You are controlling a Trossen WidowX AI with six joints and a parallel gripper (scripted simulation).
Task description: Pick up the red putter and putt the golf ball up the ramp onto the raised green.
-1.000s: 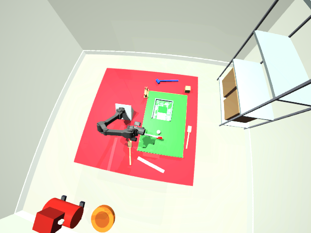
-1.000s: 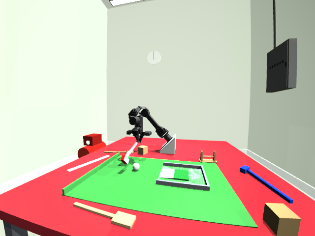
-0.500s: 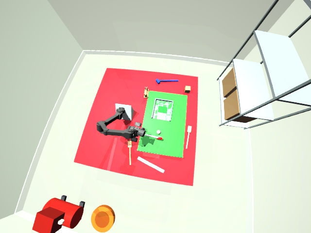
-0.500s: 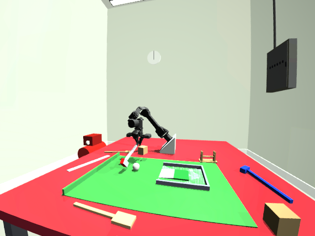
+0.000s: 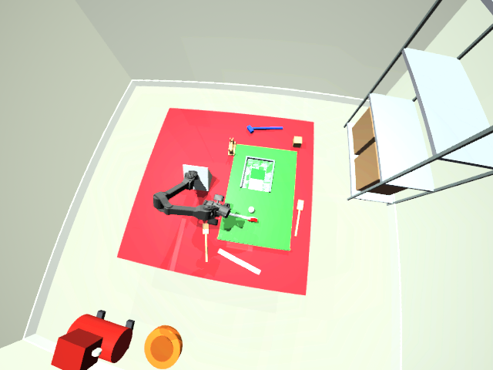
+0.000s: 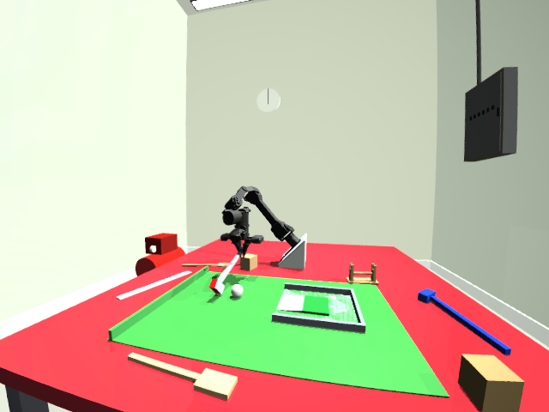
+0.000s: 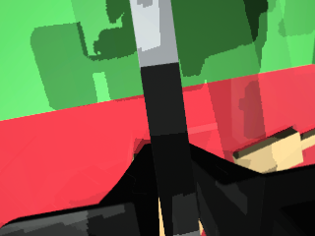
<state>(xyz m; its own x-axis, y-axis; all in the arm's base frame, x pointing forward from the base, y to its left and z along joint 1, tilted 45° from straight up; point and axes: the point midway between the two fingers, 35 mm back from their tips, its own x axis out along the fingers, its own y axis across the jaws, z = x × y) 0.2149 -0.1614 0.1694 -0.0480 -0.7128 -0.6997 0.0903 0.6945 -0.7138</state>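
The red putter lies 120 mm ahead of my gripper tip and 10 mm to the right of it. Round my gripper tip: white golf ball 210 mm ahead, 50 mm to the left, 50 mm below; then green mat 260 mm ahead, 180 mm to the left, 80 mm below; then white strip 300 mm to the right, 160 mm ahead, 80 mm below.
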